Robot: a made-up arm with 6 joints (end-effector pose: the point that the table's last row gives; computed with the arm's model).
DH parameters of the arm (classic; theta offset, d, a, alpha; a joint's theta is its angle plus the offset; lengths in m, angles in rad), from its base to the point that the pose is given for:
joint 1: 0 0.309 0 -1.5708
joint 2: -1.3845 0 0.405 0
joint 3: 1.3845 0 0.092 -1.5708
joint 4: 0 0.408 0 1.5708
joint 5: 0 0 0.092 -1.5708
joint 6: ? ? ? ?
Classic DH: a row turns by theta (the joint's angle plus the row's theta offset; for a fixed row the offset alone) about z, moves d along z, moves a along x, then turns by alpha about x.
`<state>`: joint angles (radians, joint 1 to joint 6).
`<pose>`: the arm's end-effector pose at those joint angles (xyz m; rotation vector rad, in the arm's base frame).
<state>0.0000 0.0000 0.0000 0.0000 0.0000 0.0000</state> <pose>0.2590 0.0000 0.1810 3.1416 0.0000 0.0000</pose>
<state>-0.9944 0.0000 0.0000 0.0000 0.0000 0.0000</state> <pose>0.1412 -0.2172 0.1810 2.7612 -1.4984 0.0000</pose>
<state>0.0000 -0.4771 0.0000 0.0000 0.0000 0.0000</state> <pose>0.2889 0.0000 0.3142 3.0526 0.0000 0.7423</pose>
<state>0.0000 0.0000 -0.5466 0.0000 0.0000 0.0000</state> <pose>0.5056 0.0000 0.3533 3.0250 0.0000 0.8479</pose>
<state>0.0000 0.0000 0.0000 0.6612 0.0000 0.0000</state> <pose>0.2396 -0.0565 0.1810 2.9715 -1.0198 0.0000</pose>
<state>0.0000 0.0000 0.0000 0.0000 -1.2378 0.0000</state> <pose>0.3086 0.0000 0.3474 2.5589 0.0000 1.8226</pose>
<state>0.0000 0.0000 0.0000 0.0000 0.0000 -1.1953</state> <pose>0.2590 0.0000 0.1810 2.5970 1.7678 0.0000</pose>
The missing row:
joint 6: 0 0.118 0 0
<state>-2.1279 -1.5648 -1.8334 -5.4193 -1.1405 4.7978</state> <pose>0.2618 0.6296 0.7004 -1.3273 0.0316 0.4465</pose>
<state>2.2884 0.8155 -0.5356 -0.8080 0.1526 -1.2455</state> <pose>-0.2563 0.2134 -0.0298 -1.6778 2.4108 -0.5500</pose>
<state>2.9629 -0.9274 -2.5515 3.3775 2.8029 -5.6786</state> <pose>0.5801 -0.0749 0.8456 -2.9453 0.8479 0.0232</pose>
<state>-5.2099 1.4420 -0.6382 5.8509 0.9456 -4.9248</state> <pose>0.0367 0.0308 -0.1360 1.4442 0.2726 -0.5468</pose>
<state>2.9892 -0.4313 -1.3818 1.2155 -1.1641 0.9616</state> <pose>-0.2037 0.1686 0.9289 -1.1112 0.5138 1.0986</pose>
